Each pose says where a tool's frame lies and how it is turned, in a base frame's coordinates. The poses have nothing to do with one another.
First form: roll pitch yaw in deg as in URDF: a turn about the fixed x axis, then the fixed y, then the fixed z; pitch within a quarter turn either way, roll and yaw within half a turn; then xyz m.
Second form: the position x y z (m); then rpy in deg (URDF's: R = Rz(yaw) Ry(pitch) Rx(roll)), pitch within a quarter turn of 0, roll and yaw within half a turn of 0. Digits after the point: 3 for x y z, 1 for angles.
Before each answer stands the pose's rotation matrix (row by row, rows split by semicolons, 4 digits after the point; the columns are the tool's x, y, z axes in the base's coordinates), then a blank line. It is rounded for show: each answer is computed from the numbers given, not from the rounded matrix.
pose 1, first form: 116.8 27.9 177.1 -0.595 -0.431 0.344
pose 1, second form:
-0.8826 -0.3943 0.2559; 0.0447 0.4714 0.8808; -0.4679 0.7888 -0.3985

-0.595 -0.431 0.344 116.8 27.9 177.1
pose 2, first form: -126.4 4.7 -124.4 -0.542 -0.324 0.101
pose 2, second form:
-0.5631 -0.4524 0.6916; -0.8223 0.3897 -0.4146; -0.0819 -0.8022 -0.5914

-0.542 -0.324 0.101 -126.4 4.7 -124.4
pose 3, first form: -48.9 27.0 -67.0 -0.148 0.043 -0.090
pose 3, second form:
0.3481 0.4714 0.8103; -0.8202 0.5718 0.0197; -0.4540 -0.6714 0.5857

-0.148 0.043 -0.090 -48.9 27.0 -67.0
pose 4, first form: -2.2 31.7 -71.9 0.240 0.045 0.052
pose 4, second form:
0.2643 0.9435 0.1996; -0.8087 0.3296 -0.4872; -0.5255 -0.0327 0.8502

0.240 0.045 0.052 -2.2 31.7 -71.9
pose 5, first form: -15.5 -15.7 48.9 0.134 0.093 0.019
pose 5, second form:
0.6328 -0.6786 -0.3728; 0.7254 0.6880 -0.0208; 0.2706 -0.2573 0.9277

0.134 0.093 0.019 -15.5 -15.7 48.9
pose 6, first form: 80.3 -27.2 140.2 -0.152 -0.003 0.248
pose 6, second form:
-0.6833 0.2383 0.6901; 0.5693 -0.4179 0.7080; 0.4571 0.8767 0.1499

-0.152 -0.003 0.248 80.3 -27.2 140.2
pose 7, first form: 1.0 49.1 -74.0 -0.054 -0.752 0.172
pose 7, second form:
0.1805 0.9648 0.1915; -0.6294 0.2629 -0.7313; -0.7559 0.0114 0.6546

-0.054 -0.752 0.172 1.0 49.1 -74.0
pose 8, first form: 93.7 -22.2 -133.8 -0.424 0.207 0.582
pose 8, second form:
-0.6408 0.2144 -0.7371; -0.6683 0.3168 0.6731; 0.3778 0.9239 -0.0597

-0.424 0.207 0.582 93.7 -22.2 -133.8
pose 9, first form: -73.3 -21.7 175.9 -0.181 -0.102 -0.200
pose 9, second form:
-0.9268 -0.3738 0.0375; 0.0664 -0.2613 -0.9630; 0.3697 -0.8899 0.2670

-0.181 -0.102 -0.200 -73.3 -21.7 175.9
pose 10, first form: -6.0 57.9 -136.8 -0.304 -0.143 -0.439
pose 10, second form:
-0.3874 0.7453 -0.5426; -0.3638 -0.6644 -0.6529; -0.8471 -0.0555 0.5285

-0.304 -0.143 -0.439 -6.0 57.9 -136.8
